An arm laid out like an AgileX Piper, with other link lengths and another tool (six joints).
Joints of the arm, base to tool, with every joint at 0 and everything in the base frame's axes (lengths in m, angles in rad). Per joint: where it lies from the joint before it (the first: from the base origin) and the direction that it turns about. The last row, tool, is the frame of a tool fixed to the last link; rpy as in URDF.
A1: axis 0 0 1 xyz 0 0 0.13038
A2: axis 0 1 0 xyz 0 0 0
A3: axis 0 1 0 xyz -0.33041 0 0.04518
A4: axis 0.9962 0 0.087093 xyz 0.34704 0 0.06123
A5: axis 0 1 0 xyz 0 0 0
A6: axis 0.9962 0 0.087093 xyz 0.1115 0 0.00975
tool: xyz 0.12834 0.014 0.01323 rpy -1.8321 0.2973 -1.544
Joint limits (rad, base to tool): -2.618..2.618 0..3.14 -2.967..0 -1.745..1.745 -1.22..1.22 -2.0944..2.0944
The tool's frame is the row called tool.
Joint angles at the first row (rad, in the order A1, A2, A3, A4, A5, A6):
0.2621, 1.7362, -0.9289, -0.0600, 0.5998, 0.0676
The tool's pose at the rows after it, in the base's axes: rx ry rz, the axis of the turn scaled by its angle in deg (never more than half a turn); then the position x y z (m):
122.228 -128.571 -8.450 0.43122 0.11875 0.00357
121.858 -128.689 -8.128 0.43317 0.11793 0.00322
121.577 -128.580 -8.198 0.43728 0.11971 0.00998
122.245 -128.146 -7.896 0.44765 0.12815 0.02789
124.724 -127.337 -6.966 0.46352 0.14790 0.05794
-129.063 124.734 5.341 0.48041 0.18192 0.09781
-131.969 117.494 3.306 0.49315 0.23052 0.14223
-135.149 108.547 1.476 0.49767 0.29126 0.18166
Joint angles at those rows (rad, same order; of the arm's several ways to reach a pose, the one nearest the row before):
0.2621, 1.7474, -0.9306, -0.0820, 0.5897, 0.0828
0.2622, 1.7528, -0.9371, -0.0917, 0.5926, 0.0932
0.2649, 1.7538, -0.9631, -0.0920, 0.6225, 0.0954
0.2780, 1.7528, -1.0220, -0.0896, 0.6786, 0.0941
0.3087, 1.7518, -1.1136, -0.0846, 0.7484, 0.0912
0.3618, 1.7564, -1.2335, -0.0783, 0.8216, 0.0820
0.4362, 1.7741, -1.3744, -0.0716, 0.8875, 0.0684
0.5271, 1.8107, -1.5186, -0.0651, 0.9294, 0.0540

